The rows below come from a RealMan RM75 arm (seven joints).
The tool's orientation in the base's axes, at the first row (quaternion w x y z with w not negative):
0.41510, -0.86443, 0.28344, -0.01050
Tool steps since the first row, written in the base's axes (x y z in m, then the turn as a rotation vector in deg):
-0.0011, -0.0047, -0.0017, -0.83, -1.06, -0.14
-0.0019, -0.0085, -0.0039, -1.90, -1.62, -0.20
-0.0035, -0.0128, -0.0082, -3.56, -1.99, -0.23
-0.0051, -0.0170, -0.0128, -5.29, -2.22, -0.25
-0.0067, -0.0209, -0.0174, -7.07, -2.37, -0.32
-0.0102, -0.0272, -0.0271, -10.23, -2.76, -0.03
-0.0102, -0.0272, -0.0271, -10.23, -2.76, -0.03
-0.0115, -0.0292, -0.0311, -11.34, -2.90, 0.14
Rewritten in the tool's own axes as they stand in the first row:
0.0018, 0.0041, -0.0025, -0.14, 1.03, -0.87
0.0035, 0.0079, -0.0040, -0.74, 1.86, -1.50
0.0052, 0.0140, -0.0046, -1.94, 2.86, -2.17
0.0070, 0.0201, -0.0050, -3.28, 3.83, -2.76
0.0086, 0.0262, -0.0052, -4.68, 4.81, -3.27
0.0109, 0.0380, -0.0042, -7.20, 6.31, -4.54
0.0109, 0.0380, -0.0042, -7.20, 6.31, -4.54
0.0117, 0.0425, -0.0033, -8.10, 6.79, -5.03

